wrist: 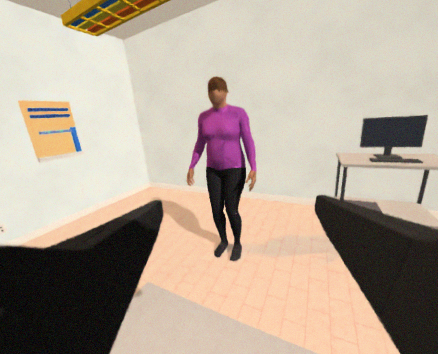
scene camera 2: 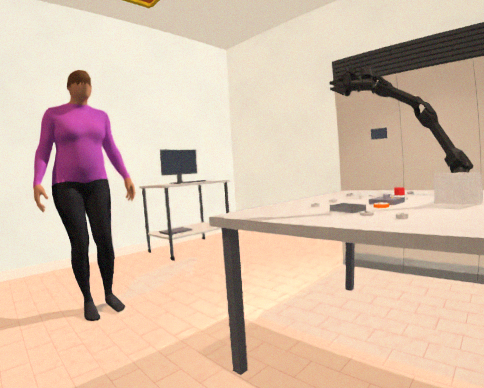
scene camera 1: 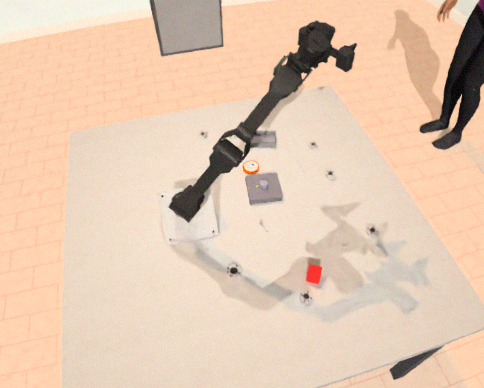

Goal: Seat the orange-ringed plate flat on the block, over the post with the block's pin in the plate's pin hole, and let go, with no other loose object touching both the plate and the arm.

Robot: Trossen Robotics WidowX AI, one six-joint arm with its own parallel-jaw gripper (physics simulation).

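Pixels of known places: gripper, fingertip midpoint: [wrist: 238, 205] [scene camera 2: 329, 86] [scene camera 1: 343, 37]; arm's base, origin of the base link: [scene camera 2: 460, 182] [scene camera 1: 184, 206].
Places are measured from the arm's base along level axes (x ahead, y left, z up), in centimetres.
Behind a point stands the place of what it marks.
Note:
The orange-ringed plate [scene camera 1: 251, 172] {x 26.4, y 19.4, z -7.7 cm} [scene camera 2: 381, 205] {x 25.3, y 25.4, z -7.6 cm} lies on the table beside the block, on the side toward the grey tray, apart from the post. The dark grey block [scene camera 1: 272, 196] {x 32.0, y 4.8, z -6.2 cm} [scene camera 2: 386, 201] {x 27.0, y 16.7, z -7.0 cm} lies flat on the table, with its round post [scene camera 1: 263, 185] {x 29.4, y 9.2, z -4.5 cm} standing up bare near its middle. A tiny yellow spot and a tiny orange spot show on the block beside the post; which is the pin I cannot tell. My gripper [scene camera 2: 331, 87] {x 53.1, y 16.2, z 48.8 cm} [wrist: 238, 205] {x 53.1, y 16.2, z 48.8 cm} is open and empty, high above the table, far from plate and block. Neither shows in the wrist view.
A grey tray [scene camera 1: 269, 139] {x 37.3, y 38.3, z -8.4 cm} [scene camera 2: 348, 208] {x 30.6, y 42.6, z -6.9 cm} lies near the plate, under the arm in scene camera 1. A red block [scene camera 1: 314, 274] {x 38.8, y -29.6, z -4.6 cm} [scene camera 2: 399, 191] {x 38.3, y -26.3, z -6.5 cm} and several small round pieces lie about the table [scene camera 1: 115, 310] {x -24.2, y -31.2, z -8.6 cm}. A person [scene camera 2: 80, 145] [wrist: 225, 140] stands on the floor beyond the table.

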